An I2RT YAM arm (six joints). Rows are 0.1 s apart.
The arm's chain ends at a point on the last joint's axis. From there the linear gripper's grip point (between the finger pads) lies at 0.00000 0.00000 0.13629 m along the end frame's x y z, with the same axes.
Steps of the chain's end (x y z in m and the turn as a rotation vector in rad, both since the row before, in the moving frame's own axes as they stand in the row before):
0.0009, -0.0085, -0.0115, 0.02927, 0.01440, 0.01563
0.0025, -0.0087, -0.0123, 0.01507, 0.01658, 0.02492
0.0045, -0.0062, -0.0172, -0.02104, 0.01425, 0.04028
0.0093, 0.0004, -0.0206, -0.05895, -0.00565, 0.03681
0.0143, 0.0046, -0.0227, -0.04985, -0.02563, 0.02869
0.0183, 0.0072, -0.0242, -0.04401, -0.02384, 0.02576
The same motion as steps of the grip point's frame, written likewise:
0.0029, -0.0125, -0.0116, 0.02927, 0.01440, 0.01563
0.0048, -0.0107, -0.0123, 0.01507, 0.01658, 0.02492
0.0064, -0.0033, -0.0172, -0.02104, 0.01425, 0.04028
0.0084, 0.0084, -0.0208, -0.05895, -0.00565, 0.03681
0.0107, 0.0113, -0.0229, -0.04985, -0.02563, 0.02869
0.0150, 0.0132, -0.0244, -0.04401, -0.02384, 0.02576

